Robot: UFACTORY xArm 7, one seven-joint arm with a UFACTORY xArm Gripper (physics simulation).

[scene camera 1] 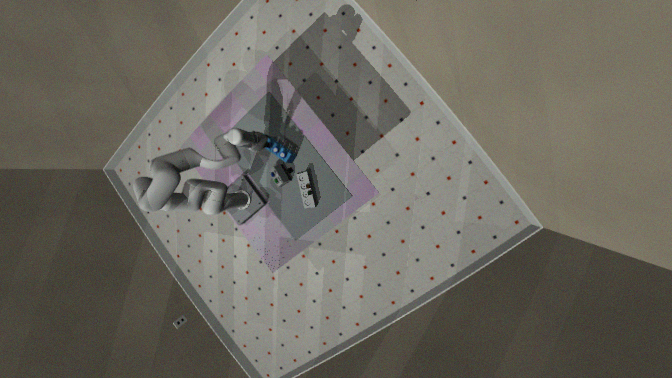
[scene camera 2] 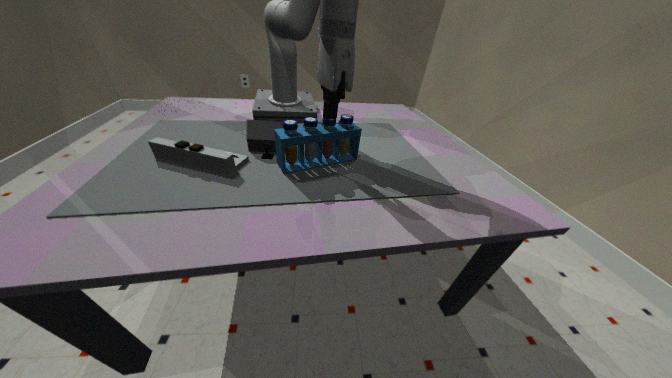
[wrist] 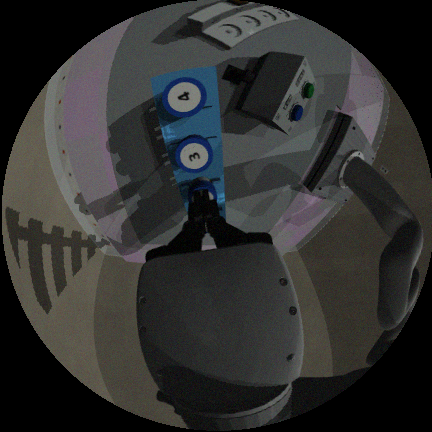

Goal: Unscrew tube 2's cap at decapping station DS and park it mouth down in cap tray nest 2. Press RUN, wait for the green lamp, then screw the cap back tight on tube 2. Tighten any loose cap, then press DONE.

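Seen in the pictures: gripper, fingertip midpoint: (scene camera 1: 268,145) (scene camera 2: 329,118) (wrist: 202,199); arm's base at its link origin: (scene camera 1: 242,199) (scene camera 2: 285,101) (wrist: 350,168).
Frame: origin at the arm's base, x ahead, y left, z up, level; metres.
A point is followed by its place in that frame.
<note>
A blue rack (scene camera 2: 317,133) {x 0.409, y 0.155, z 0.048 m} (wrist: 210,127) {x 0.382, y 0.110, z 0.047 m} (scene camera 1: 286,156) holds several blue-capped tubes. Caps 4 (wrist: 184,96) {x 0.414, y 0.090, z 0.074 m} (scene camera 2: 289,124) {x 0.430, y 0.091, z 0.073 m} and 3 (wrist: 194,156) {x 0.390, y 0.136, z 0.076 m} (scene camera 2: 310,121) {x 0.406, y 0.137, z 0.076 m} show plainly. Tube 2's cap (wrist: 200,187) {x 0.373, y 0.168, z 0.074 m} (scene camera 2: 329,122) {x 0.383, y 0.183, z 0.069 m} sits on its tube in the rack, mostly hidden under my fingertips. My gripper (wrist: 202,199) {x 0.366, y 0.183, z 0.074 m} (scene camera 2: 331,114) {x 0.366, y 0.183, z 0.074 m} points straight down at that cap, shut, with nothing between the fingers. The fingertips rest at or just above the cap's top. Another capped tube (scene camera 2: 346,118) {x 0.358, y 0.226, z 0.074 m} stands to the right; the wrist view hides it.
The dark grey decapping station (wrist: 271,84) {x 0.333, y 0.023, z 0.016 m} (scene camera 2: 259,135) {x 0.344, y -0.009, z 0.001 m} (scene camera 1: 280,175) {x 0.327, y 0.003, z 0.028 m} with a green button (wrist: 308,90) {x 0.287, y -0.007, z 0.025 m} and a blue button (wrist: 296,113) {x 0.285, y 0.037, z 0.025 m} stands beside the rack. A long white cap tray (wrist: 238,24) (scene camera 2: 187,154) {x 0.449, y -0.155, z -0.015 m} (scene camera 1: 305,189) {x 0.405, y -0.138, z -0.037 m} with round nests lies farther off. The arm's base (scene camera 2: 283,106) {x 0.063, y 0.005, z -0.002 m} is behind the rack.
</note>
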